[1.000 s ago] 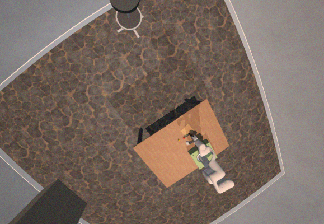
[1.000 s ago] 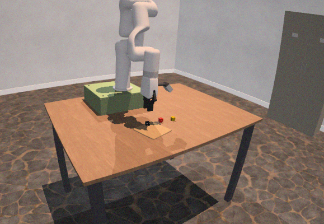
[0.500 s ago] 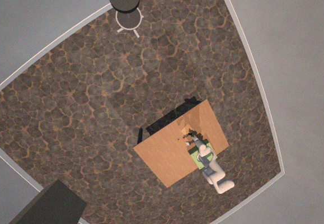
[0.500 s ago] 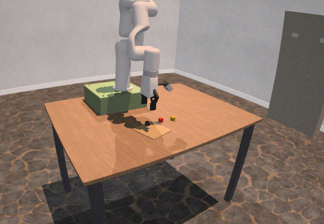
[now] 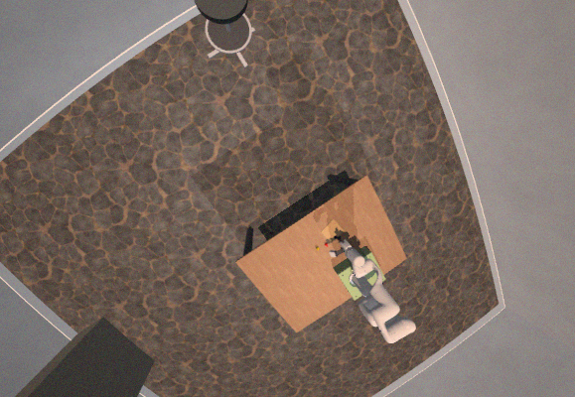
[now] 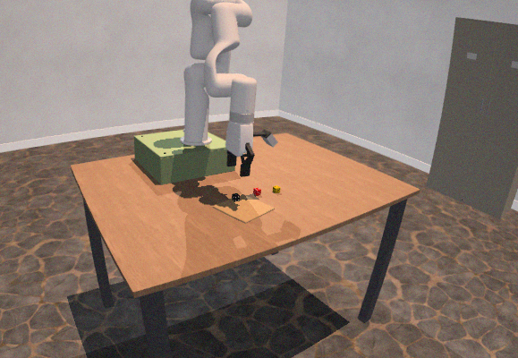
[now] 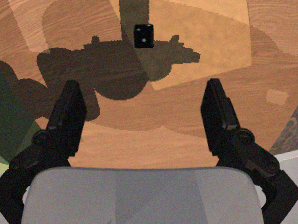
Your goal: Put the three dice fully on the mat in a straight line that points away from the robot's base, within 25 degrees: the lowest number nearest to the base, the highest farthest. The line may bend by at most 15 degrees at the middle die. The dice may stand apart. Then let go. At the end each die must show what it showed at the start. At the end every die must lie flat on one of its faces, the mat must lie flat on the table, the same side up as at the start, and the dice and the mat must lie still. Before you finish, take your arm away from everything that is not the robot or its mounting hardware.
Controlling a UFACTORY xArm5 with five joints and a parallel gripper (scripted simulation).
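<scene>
Right now the yellow die is 1 cm ahead of my hand, 16 cm to the left of it and 11 cm below it. The rest, counted from my hand: black die: 10 cm below; then red die: 1 cm behind, 9 cm to the left, 11 cm below; then tan mat: 5 cm ahead, 1 cm to the right, 11 cm below.
</scene>
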